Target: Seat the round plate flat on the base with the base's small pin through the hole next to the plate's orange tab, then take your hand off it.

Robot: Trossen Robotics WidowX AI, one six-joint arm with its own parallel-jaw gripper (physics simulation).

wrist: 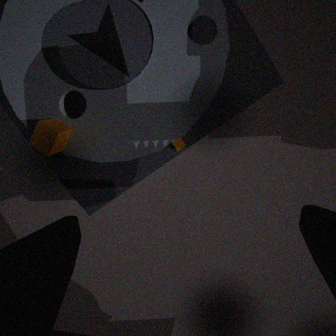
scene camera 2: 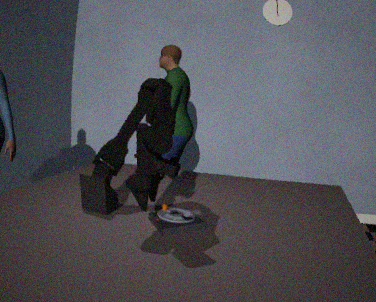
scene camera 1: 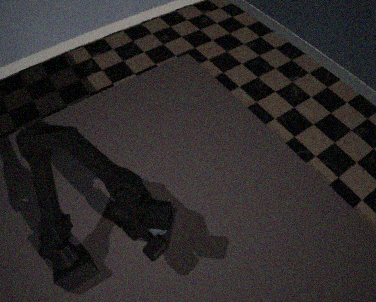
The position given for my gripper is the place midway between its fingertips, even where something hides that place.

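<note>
There is a dark square base (wrist: 249, 74) in the wrist view, and there I see a round grey plate (wrist: 176, 86) too. My own gripper (scene camera 2: 148, 206) is visible in scene camera 2; I find the gripper in scene camera 1 as well (scene camera 1: 142, 240), and again in the wrist view (wrist: 192, 222).
</note>
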